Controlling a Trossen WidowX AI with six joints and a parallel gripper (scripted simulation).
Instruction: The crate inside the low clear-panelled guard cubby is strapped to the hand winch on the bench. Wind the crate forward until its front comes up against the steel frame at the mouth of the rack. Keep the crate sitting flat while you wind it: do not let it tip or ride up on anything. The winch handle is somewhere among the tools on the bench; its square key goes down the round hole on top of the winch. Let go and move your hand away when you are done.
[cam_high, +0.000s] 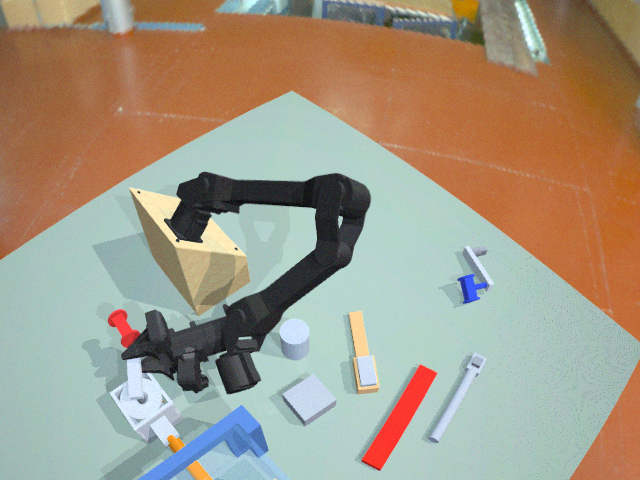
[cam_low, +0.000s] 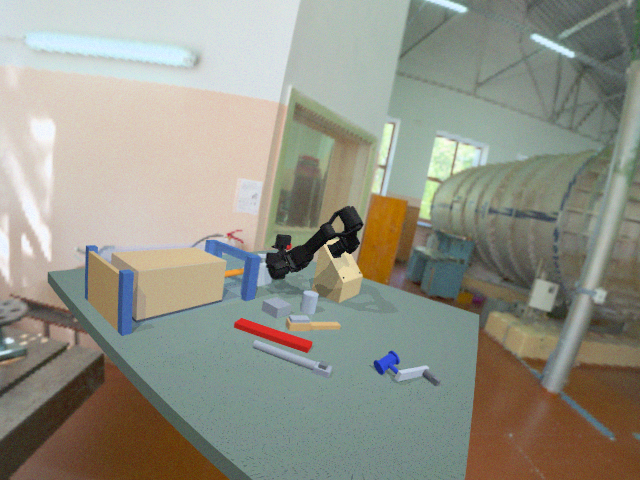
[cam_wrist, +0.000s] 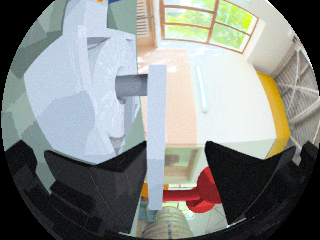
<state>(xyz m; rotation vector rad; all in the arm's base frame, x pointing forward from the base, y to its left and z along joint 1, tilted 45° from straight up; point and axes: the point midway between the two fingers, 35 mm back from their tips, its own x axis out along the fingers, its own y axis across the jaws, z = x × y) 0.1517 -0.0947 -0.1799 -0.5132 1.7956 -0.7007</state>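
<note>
Right now the winch handle is 1 cm behind my gripper tip, 1 cm to the left of it and 1 cm below it. From my gripper tip the other things lie so: pale grey winch: 3 cm ahead, 2 cm to the right, 10 cm below; red knob: 4 cm behind, 3 cm to the left, 2 cm above; blue frame: 21 cm ahead, 1 cm to the right, 3 cm below.
</note>
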